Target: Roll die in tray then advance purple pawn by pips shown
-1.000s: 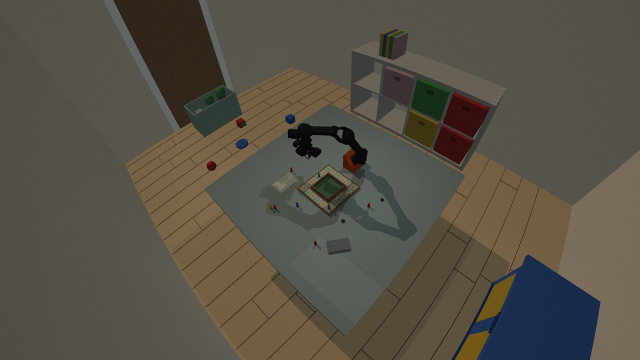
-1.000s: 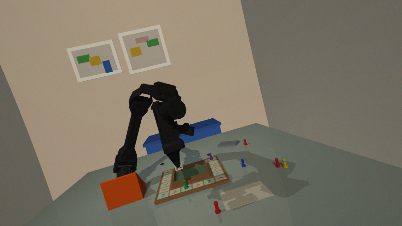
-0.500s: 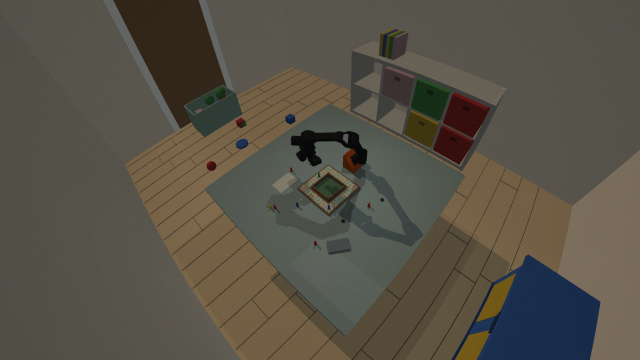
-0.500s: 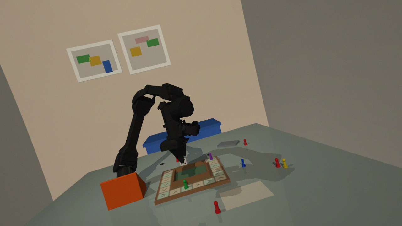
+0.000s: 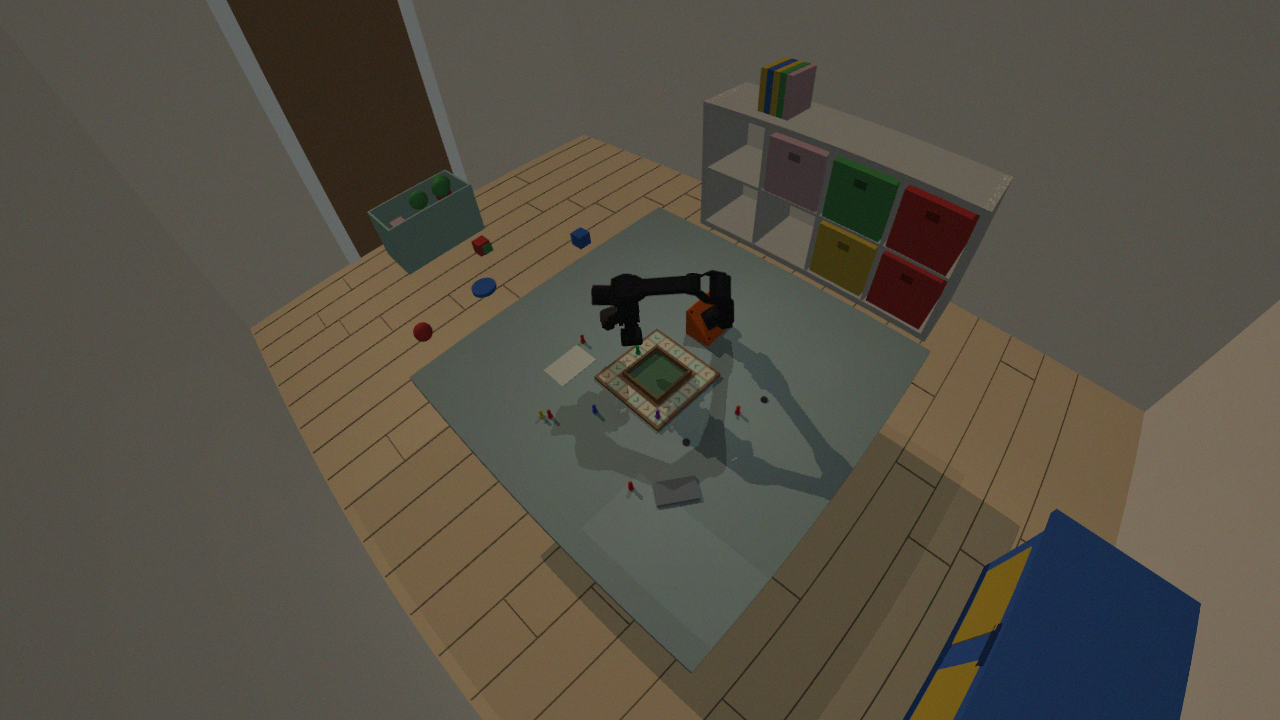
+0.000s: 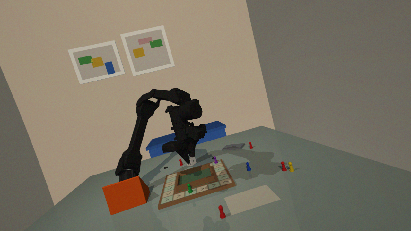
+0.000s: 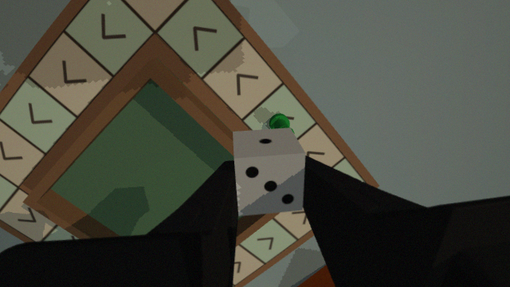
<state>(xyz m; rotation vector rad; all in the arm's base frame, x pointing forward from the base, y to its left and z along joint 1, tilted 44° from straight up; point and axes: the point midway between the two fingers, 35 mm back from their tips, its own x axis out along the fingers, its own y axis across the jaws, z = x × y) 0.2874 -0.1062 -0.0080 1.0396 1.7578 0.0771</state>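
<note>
The purple pawn is 220 mm to the left of my gripper tip, 100 mm ahead of it and 90 mm below it. The rest, counted from my gripper tip: green tray 110 mm below, 100 mm to the left, 10 mm behind; die right at my gripper tip; green pawn 90 mm below, 30 mm behind, 10 mm to the right.
</note>
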